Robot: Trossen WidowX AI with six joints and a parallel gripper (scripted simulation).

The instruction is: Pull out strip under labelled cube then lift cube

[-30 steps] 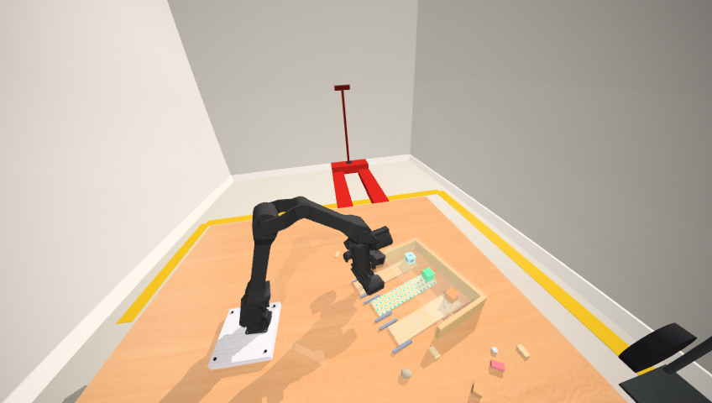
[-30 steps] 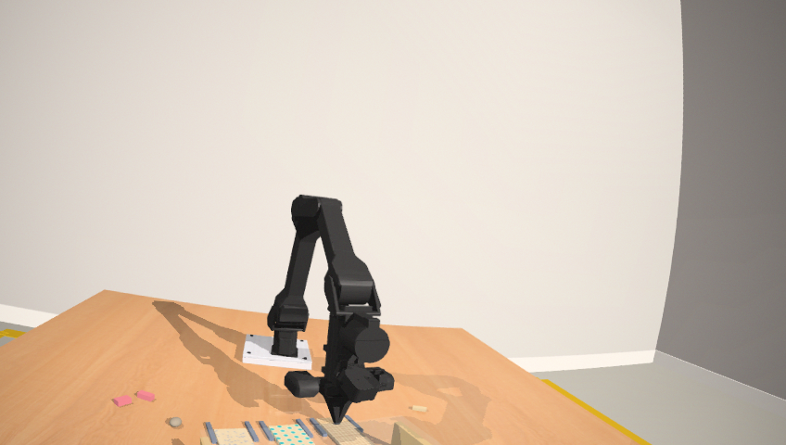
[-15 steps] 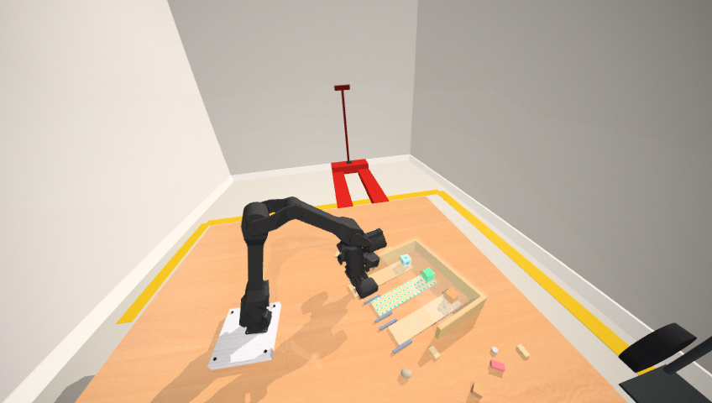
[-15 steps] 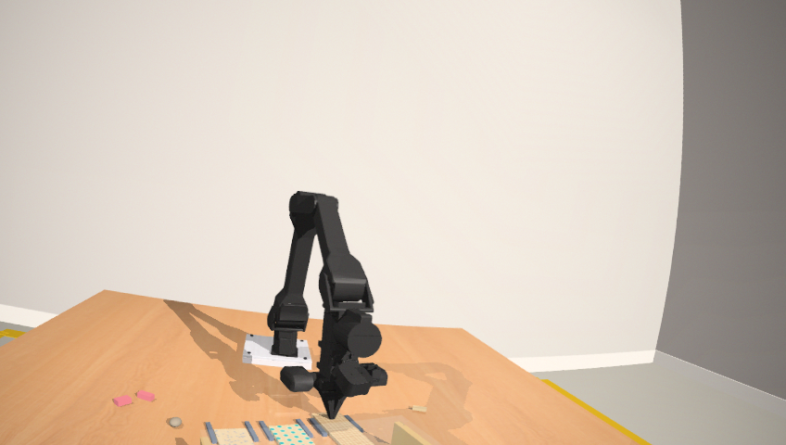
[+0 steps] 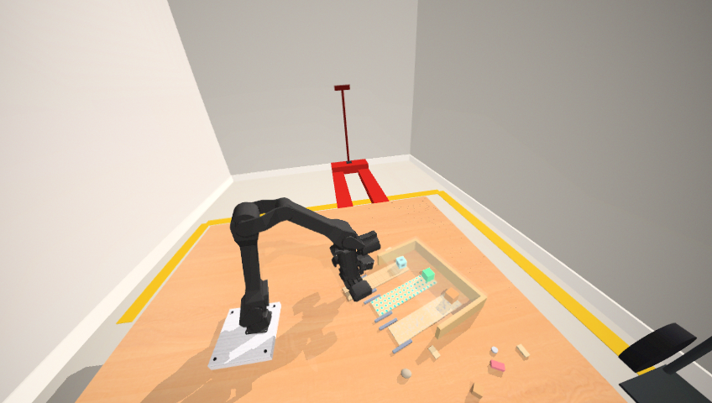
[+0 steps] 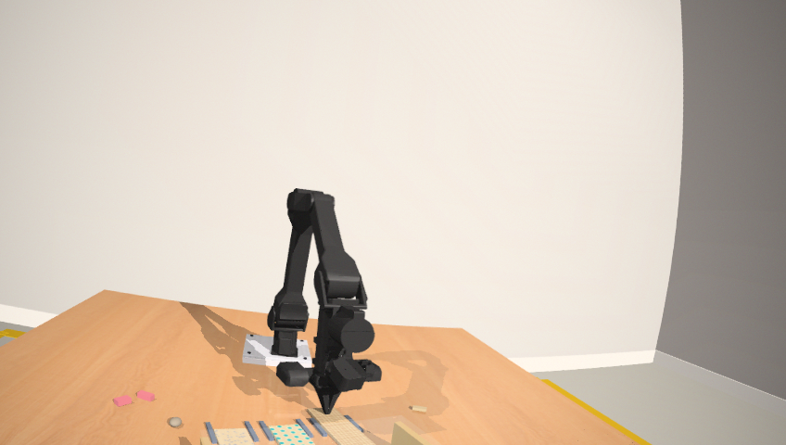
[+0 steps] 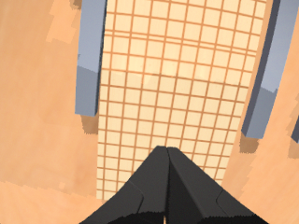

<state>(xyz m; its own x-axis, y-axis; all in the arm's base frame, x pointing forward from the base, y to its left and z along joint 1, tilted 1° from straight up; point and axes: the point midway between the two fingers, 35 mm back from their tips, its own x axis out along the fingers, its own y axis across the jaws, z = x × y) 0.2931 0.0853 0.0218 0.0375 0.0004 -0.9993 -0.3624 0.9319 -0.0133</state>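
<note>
My gripper tip is 200 mm short of the labelled cube, 80 mm to the right of it and 20 mm below it. Also, from my gripper tip: stone 110 mm ahead, 260 mm to the right.
</note>
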